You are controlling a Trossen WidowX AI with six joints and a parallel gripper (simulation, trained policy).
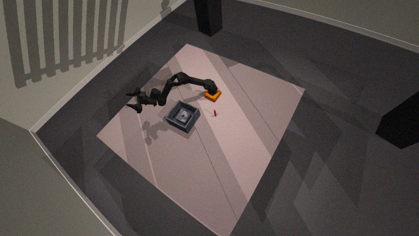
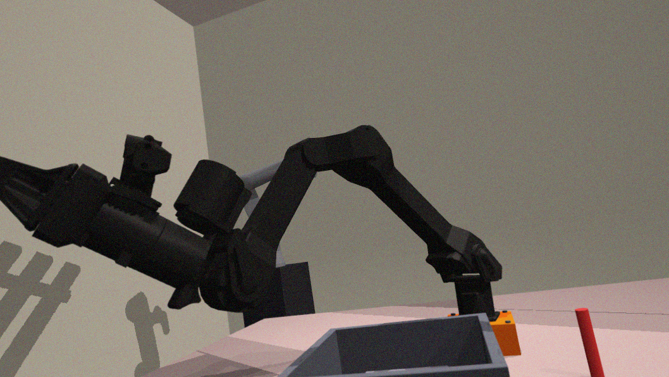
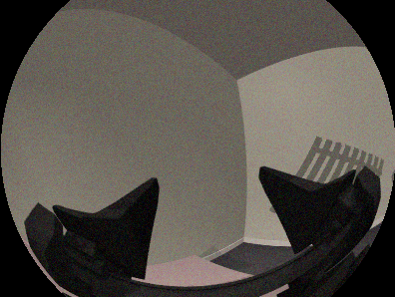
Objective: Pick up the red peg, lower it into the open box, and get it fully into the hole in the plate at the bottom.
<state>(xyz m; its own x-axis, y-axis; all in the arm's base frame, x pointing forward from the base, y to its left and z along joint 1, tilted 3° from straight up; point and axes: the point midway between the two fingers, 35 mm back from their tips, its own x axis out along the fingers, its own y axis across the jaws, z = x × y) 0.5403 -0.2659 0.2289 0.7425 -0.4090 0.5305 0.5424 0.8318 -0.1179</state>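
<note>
The red peg lies 420 mm to the left of my gripper tip, 420 mm behind it and 280 mm below it. From my gripper tip the other things lie so: pale plate 270 mm below, 250 mm to the left, 230 mm behind; then grey box 290 mm below, 250 mm to the left, 230 mm behind.
</note>
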